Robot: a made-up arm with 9 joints.
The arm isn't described. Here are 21 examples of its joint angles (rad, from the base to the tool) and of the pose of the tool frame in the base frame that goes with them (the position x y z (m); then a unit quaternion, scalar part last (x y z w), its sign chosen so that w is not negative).
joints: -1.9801 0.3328 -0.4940 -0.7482 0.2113 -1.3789 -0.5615 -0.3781 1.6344
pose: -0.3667 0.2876 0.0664 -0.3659 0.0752 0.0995 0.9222
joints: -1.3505 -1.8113 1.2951 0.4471 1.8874 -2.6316 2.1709 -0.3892 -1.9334
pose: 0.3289 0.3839 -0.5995 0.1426 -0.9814 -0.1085 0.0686
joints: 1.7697 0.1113 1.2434 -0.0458 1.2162 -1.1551 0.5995 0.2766 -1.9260
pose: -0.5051 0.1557 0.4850 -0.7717 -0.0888 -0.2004 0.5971
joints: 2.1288 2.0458 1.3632 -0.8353 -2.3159 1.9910 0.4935 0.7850 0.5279
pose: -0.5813 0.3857 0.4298 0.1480 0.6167 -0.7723 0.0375
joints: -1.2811 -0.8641 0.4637 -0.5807 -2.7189 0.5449 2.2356 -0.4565 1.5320
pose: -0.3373 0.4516 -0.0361 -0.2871 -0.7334 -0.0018 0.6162
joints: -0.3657 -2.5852 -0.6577 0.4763 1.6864 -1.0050 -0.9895 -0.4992 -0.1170
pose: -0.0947 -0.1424 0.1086 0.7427 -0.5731 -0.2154 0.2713
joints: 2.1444 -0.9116 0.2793 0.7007 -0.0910 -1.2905 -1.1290 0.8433 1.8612
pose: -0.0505 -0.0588 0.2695 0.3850 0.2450 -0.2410 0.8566
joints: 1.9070 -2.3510 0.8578 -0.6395 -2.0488 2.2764 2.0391 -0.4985 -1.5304
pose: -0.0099 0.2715 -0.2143 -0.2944 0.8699 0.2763 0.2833
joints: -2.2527 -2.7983 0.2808 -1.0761 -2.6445 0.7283 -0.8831 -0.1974 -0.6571
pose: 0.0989 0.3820 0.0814 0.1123 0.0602 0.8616 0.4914
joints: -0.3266 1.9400 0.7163 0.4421 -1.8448 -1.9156 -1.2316 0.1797 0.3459
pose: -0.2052 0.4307 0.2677 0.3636 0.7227 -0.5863 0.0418
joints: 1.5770 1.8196 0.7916 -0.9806 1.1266 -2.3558 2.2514 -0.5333 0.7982
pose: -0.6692 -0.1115 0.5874 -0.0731 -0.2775 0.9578 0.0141
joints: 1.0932 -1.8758 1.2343 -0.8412 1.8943 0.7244 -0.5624 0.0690 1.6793
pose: -0.1215 -0.1687 0.3281 0.8012 -0.2444 -0.0089 0.5462
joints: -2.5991 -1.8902 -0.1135 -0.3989 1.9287 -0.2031 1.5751 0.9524 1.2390
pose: -0.3279 0.3680 0.0365 -0.1513 -0.9006 0.4051 0.0447
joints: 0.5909 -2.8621 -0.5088 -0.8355 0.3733 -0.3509 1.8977 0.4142 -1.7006
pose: -0.5747 0.4017 0.1198 -0.4977 -0.2788 -0.4214 0.7049
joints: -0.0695 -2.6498 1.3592 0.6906 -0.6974 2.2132 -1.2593 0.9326 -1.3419
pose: 0.2703 -0.2476 0.4311 0.4209 -0.7170 0.4600 0.3115
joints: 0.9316 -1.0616 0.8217 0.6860 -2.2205 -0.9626 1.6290 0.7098 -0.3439
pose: 0.3493 -0.2107 0.5955 0.5523 -0.5899 0.5876 0.0413
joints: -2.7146 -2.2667 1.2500 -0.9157 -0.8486 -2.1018 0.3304 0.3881 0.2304
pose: -0.1377 0.5291 0.0705 0.8798 -0.0311 0.3687 0.2982
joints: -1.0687 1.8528 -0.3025 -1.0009 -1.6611 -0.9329 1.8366 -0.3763 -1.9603
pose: -0.6213 0.3655 0.3223 0.2938 -0.3795 -0.4930 0.7257
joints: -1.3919 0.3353 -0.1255 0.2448 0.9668 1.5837 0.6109 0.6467 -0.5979
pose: 0.0303 0.2080 0.3441 -0.6789 0.4827 0.2840 0.4747
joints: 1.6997 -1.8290 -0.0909 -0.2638 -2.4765 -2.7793 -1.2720 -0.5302 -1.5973
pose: 0.0250 0.2777 -0.0999 0.4518 0.0815 0.7923 0.4019
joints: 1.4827 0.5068 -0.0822 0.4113 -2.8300 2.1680 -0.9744 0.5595 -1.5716
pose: -0.1202 0.2305 0.3297 -0.7064 -0.3564 0.6110 0.0247
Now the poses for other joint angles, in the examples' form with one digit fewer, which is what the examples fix.
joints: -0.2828 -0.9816 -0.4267 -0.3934 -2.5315 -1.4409 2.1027 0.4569 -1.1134
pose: 0.105 -0.407 -0.092 0.013 0.979 -0.084 0.188
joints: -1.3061 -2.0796 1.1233 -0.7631 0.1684 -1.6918 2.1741 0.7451 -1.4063
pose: 0.113 0.928 0.084 -0.125 -0.168 -0.938 0.275
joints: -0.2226 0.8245 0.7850 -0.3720 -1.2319 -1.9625 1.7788 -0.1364 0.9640
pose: 0.328 0.314 0.025 -0.772 0.285 -0.015 0.568
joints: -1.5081 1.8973 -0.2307 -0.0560 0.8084 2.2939 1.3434 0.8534 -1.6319
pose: 0.282 0.084 -0.075 0.114 -0.938 -0.272 0.184
